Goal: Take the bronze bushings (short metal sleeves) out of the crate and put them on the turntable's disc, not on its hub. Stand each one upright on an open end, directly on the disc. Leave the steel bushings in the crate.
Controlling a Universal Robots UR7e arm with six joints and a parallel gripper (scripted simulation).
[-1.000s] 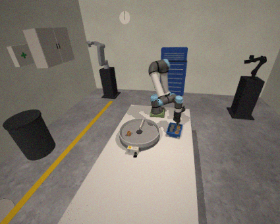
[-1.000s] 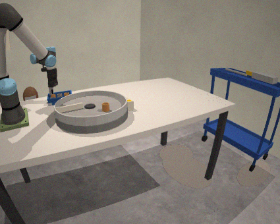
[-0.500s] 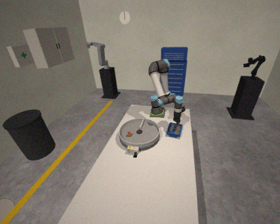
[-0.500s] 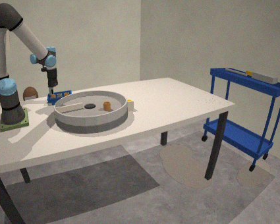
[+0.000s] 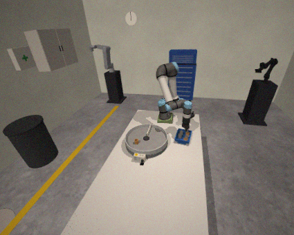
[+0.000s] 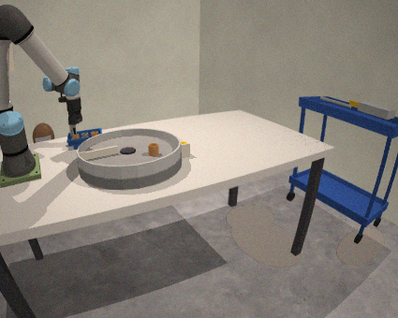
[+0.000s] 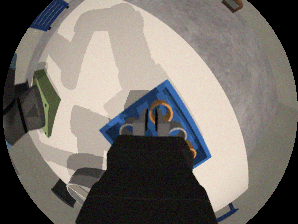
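Right now my hand is 60 mm short of the blue crate, 40 mm above it and 30 mm to the left of it. Round my hand: grey turntable (390 mm to the right, 190 mm ahead, 20 mm below).
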